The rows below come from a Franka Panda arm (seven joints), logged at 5 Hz.
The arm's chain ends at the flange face. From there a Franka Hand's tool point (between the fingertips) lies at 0.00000 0.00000 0.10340 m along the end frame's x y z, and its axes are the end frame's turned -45 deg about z.
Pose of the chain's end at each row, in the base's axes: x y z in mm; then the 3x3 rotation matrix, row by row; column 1 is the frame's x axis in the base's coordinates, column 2 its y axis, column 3 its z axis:
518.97, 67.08, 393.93; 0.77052, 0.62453, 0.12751; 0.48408, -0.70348, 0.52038; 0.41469, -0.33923, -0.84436
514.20, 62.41, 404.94; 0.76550, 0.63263, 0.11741; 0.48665, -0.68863, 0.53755; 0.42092, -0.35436, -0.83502
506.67, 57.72, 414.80; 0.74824, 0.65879, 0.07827; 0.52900, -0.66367, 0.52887; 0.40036, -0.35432, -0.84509
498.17, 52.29, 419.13; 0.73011, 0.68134, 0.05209; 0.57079, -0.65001, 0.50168; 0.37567, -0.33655, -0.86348
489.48, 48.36, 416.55; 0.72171, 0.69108, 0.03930; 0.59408, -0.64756, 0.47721; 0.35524, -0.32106, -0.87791
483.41, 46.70, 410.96; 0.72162, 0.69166, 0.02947; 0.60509, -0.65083, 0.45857; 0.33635, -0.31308, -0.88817
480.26, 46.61, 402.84; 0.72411, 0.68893, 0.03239; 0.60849, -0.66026, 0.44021; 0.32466, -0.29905, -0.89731
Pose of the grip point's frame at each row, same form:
532.15, 120.89, 306.62; 0.10323, 0.98645, 0.12751; 0.83973, -0.15514, 0.52038; 0.53310, 0.05336, -0.84436
526.34, 117.99, 318.60; 0.09395, 0.98863, 0.11741; 0.83105, -0.14282, 0.53755; 0.54821, 0.04707, -0.83502
514.76, 112.41, 327.42; 0.06325, 0.99492, 0.07827; 0.84335, -0.09523, 0.52887; 0.53364, 0.03256, -0.84509
503.56, 104.16, 329.85; 0.03449, 0.99805, 0.05209; 0.86324, -0.05602, 0.50168; 0.50362, 0.02766, -0.86348
493.54, 97.70, 325.77; 0.02166, 0.99899, 0.03930; 0.87797, -0.03782, 0.47721; 0.47822, 0.02417, -0.87791
486.46, 94.12, 319.12; 0.02118, 0.99934, 0.02947; 0.88807, -0.03234, 0.45857; 0.45922, 0.01645, -0.88817
483.61, 92.13, 310.06; 0.02488, 0.99917, 0.03239; 0.89714, -0.03661, 0.44021; 0.44103, 0.01811, -0.89731

